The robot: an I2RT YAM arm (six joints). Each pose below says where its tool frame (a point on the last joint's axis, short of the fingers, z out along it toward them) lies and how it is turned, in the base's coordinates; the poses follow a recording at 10 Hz.
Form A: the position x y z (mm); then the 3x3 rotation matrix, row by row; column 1 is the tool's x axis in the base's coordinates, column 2 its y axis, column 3 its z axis. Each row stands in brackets.
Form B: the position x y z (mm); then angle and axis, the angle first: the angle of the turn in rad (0 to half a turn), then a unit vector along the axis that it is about. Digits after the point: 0 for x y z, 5 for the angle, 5 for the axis.
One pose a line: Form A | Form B
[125 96 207], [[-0.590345 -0.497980 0.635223], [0.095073 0.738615 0.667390], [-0.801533 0.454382 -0.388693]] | 125 96 207 2.23981 -0.13577 0.91579 0.37801
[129 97 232], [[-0.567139 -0.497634 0.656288], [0.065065 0.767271 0.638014], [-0.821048 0.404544 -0.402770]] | 129 97 232 2.21595 -0.14610 0.92448 0.35212
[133 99 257], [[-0.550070 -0.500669 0.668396], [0.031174 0.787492 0.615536], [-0.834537 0.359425 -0.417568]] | 133 99 257 2.20195 -0.15861 0.93078 0.32938
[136 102 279], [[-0.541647 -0.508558 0.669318], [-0.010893 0.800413 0.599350], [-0.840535 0.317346 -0.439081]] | 136 102 279 2.20205 -0.17466 0.93514 0.30823
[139 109 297], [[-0.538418 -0.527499 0.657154], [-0.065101 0.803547 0.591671], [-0.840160 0.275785 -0.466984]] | 139 109 297 2.21546 -0.19760 0.93664 0.28925
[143 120 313], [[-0.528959 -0.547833 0.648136], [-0.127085 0.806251 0.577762], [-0.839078 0.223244 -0.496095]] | 143 120 313 2.22610 -0.22357 0.93788 0.26534
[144 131 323], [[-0.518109 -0.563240 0.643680], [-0.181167 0.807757 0.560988], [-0.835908 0.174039 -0.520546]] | 144 131 323 2.23375 -0.24547 0.93861 0.24238
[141 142 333], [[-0.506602 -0.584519 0.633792], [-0.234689 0.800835 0.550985], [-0.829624 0.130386 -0.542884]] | 141 142 333 2.24506 -0.26921 0.93669 0.22392
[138 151 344], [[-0.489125 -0.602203 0.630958], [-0.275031 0.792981 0.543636], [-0.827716 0.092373 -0.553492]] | 138 151 344 2.24569 -0.28899 0.93412 0.20952
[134 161 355], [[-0.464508 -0.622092 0.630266], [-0.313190 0.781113 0.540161], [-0.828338 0.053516 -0.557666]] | 134 161 355 2.24022 -0.31029 0.93002 0.19696
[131 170 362], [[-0.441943 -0.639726 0.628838], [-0.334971 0.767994 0.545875], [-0.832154 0.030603 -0.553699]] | 131 170 362 2.23169 -0.32635 0.92533 0.19302
